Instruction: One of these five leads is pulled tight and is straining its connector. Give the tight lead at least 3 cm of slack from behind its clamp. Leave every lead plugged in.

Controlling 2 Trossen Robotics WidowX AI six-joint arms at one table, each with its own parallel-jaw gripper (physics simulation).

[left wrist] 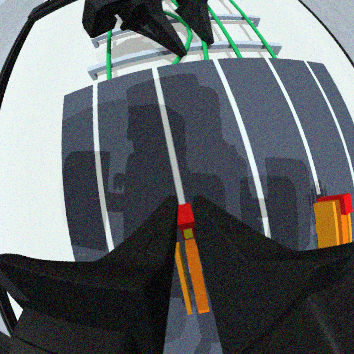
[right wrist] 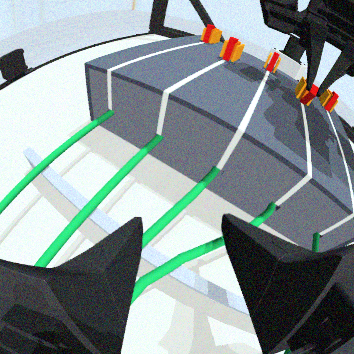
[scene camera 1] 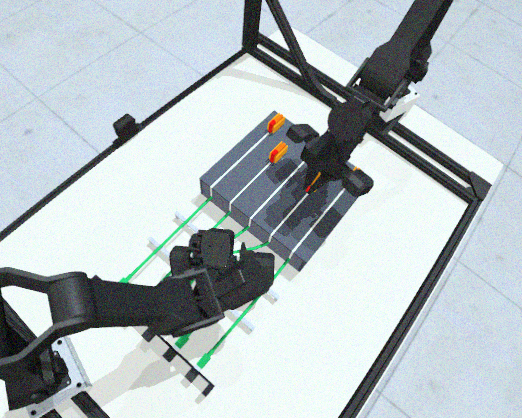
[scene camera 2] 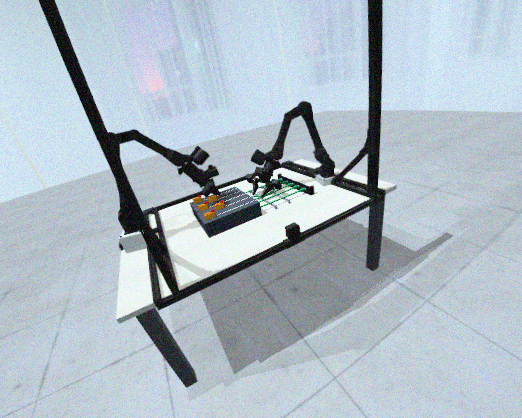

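Pixels of known places: left gripper, fingertip midpoint: (left wrist: 183, 203) (right wrist: 312, 92) (scene camera 1: 306, 191) (scene camera 2: 219, 194); right gripper, fingertip midpoint: (left wrist: 198, 49) (right wrist: 182, 222) (scene camera 2: 257, 196); left arm's base at its link origin: (right wrist: 290, 56) (scene camera 2: 133, 229); right arm's base at its link origin: (scene camera 1: 47, 376) (scene camera 2: 327, 175).
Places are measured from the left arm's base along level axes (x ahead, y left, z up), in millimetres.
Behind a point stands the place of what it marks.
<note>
Green leads run from the dark block (scene camera 1: 240, 190) {x 493, y 43, z -11 mm} (left wrist: 135, 115) {x 448, y 164, z -10 mm} (right wrist: 200, 135) {x 517, y 87, z -30 mm}, where white lines continue to orange-and-red clamps. My left gripper (scene camera 1: 311, 189) {x 388, y 124, z 12 mm} (left wrist: 183, 203) {x 388, y 124, z 12 mm} (right wrist: 312, 92) {x 388, y 124, z 12 mm} is shut on the fourth clamp from the left in the right wrist view, its red tip (left wrist: 185, 214) {x 383, y 123, z 16 mm} between the fingertips. Other clamps (scene camera 1: 276, 123) {x 339, y -50, z 8 mm} (scene camera 1: 278, 152) {x 381, y 16, z 9 mm} (right wrist: 272, 61) {x 326, y 52, z 5 mm} stand beside it. My right gripper (left wrist: 198, 49) {x 562, y 120, z -45 mm} (right wrist: 182, 222) {x 562, y 120, z -45 mm} is partly open beyond the block's edge. The fourth lead (right wrist: 185, 257) {x 573, y 135, z -50 mm} bends sideways across the gap between its fingers, not pinched. The arm hides several lead middles in scene camera 1.
Pale guide bars (left wrist: 215, 48) {x 588, y 97, z -63 mm} (right wrist: 75, 192) {x 600, y 62, z -55 mm} cross the leads. Green plugs (scene camera 1: 204, 361) {x 721, y 281, z -47 mm} (scene camera 1: 182, 341) {x 736, y 231, z -46 mm} lie near a black connector strip (scene camera 1: 171, 354) {x 763, y 240, z -45 mm}. A dark frame (scene camera 1: 190, 92) {x 424, y -307, z -80 mm} (scene camera 2: 240, 265) {x 413, y -317, z -86 mm} rims the white table, with a black camera box (scene camera 1: 125, 127) {x 622, y -238, z -29 mm} (scene camera 2: 292, 231) {x 614, y -266, z -37 mm} on one side.
</note>
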